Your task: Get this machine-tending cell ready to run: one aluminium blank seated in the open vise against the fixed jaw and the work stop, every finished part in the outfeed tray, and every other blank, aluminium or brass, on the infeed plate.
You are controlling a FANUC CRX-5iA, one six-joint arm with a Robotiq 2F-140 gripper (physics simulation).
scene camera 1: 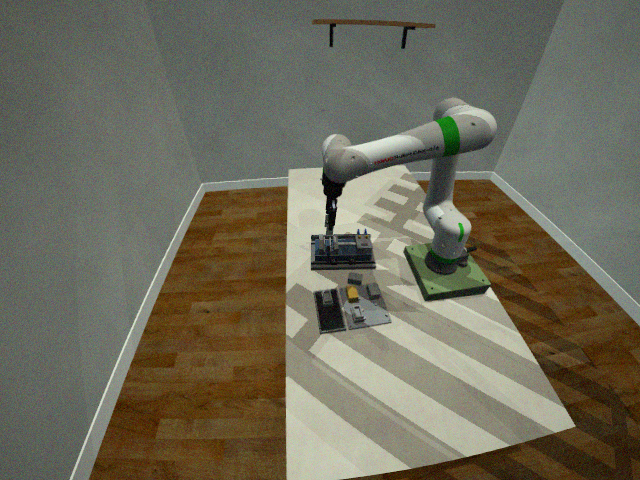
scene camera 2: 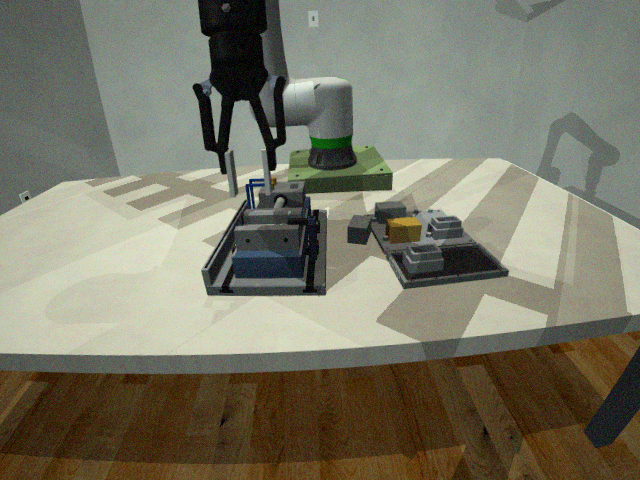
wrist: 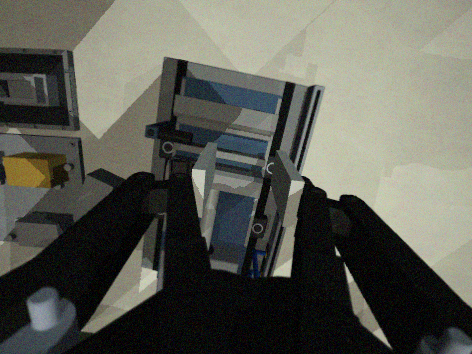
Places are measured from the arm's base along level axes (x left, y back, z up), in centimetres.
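Where they show: gripper, fingertip midpoint: [scene camera 1: 328, 230] [scene camera 2: 251, 193] [wrist: 244, 163]; arm's base, origin of the base link: [scene camera 1: 440, 262] [scene camera 2: 332, 162].
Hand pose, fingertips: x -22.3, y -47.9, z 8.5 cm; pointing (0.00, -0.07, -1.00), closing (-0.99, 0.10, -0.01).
Each offset is from my fingertips to the top centre of the thing. "*": to the spot under its first point.
My gripper [scene camera 1: 329, 232] [scene camera 2: 249, 191] [wrist: 244, 163] is partly open and empty above the vise {dz -4.0, dx +3.2, dy +6.2 cm} [scene camera 1: 341, 250] [scene camera 2: 266, 240] [wrist: 225, 107]. No blank shows between the vise jaws, though the fingers hide part of it. A grey aluminium blank {dz -10.4, dx +20.0, dy +7.7 cm} [scene camera 1: 354, 279] [scene camera 2: 359, 229] lies on the table between the vise and the infeed plate {dz -13.1, dx +32.6, dy +7.9 cm} [scene camera 1: 382, 316] [wrist: 55, 145]. On the plate are another aluminium blank {dz -9.6, dx +28.4, dy +12.9 cm} [scene camera 1: 372, 290] [scene camera 2: 390, 210] [wrist: 40, 232], a brass blank {dz -9.6, dx +27.8, dy +3.9 cm} [scene camera 1: 352, 293] [scene camera 2: 404, 230] [wrist: 30, 171] and a finished part {dz -9.7, dx +36.9, dy +3.5 cm} [scene camera 1: 357, 312] [scene camera 2: 445, 227]. A second finished part {dz -9.9, dx +27.4, dy -6.4 cm} [scene camera 1: 326, 297] [scene camera 2: 422, 259] stands in the outfeed tray [scene camera 1: 330, 317] [scene camera 2: 470, 260].
The vise carries a blue-and-black clamp handle on the side facing the plate, and blue nozzles {* dz -3.0, dx +0.9, dy +14.7 cm} [scene camera 1: 361, 232] [wrist: 257, 262] at its rear end. The green robot base [scene camera 1: 418, 268] [scene camera 2: 369, 178] stands behind. The tray lies beside the plate, nearer the table's front edge in scene camera 2.
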